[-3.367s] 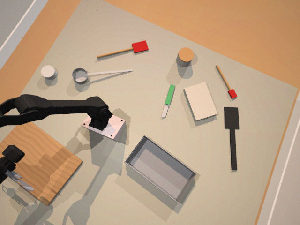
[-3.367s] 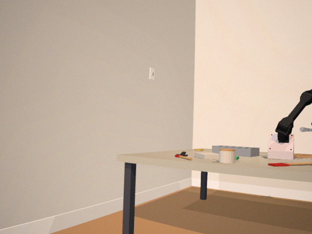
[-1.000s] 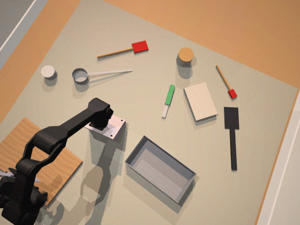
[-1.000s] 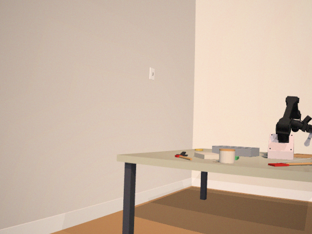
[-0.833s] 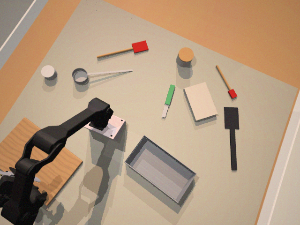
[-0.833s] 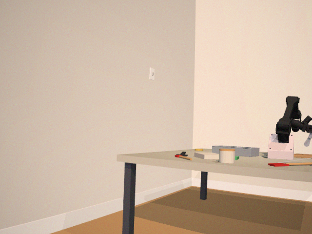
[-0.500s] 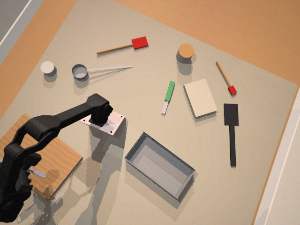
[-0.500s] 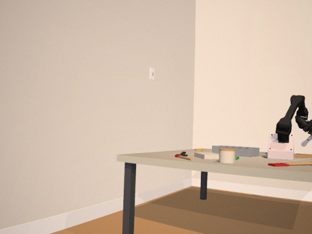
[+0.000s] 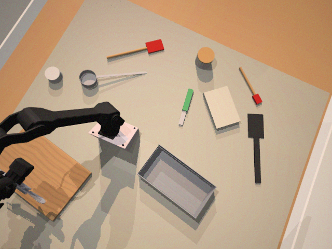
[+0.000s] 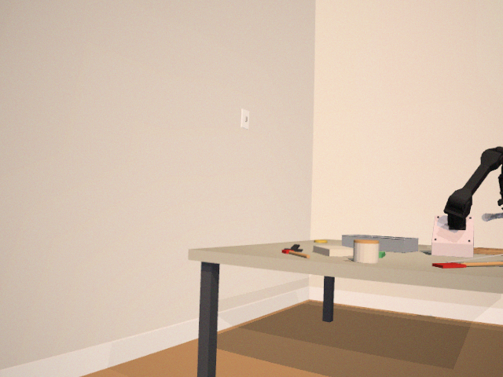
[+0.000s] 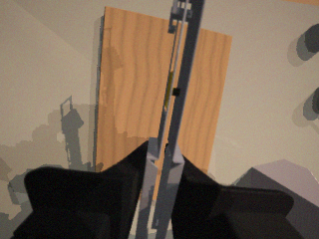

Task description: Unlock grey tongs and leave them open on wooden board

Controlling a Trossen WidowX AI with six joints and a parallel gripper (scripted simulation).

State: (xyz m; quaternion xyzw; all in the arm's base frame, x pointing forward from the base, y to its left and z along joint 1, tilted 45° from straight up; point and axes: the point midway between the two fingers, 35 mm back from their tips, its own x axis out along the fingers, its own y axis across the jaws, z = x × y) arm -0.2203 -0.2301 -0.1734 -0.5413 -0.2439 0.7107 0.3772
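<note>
Right now the wooden board is 13 cm below my gripper tip and 3 cm to the left of it. From my gripper tip the other things lie so: roasting tin 56 cm ahead, 20 cm to the left, 11 cm below; then yellow lock piece 5 cm behind, 5 cm above, 1 cm to the left; then green-handled tool 52 cm to the left, 48 cm ahead, 13 cm below.
</note>
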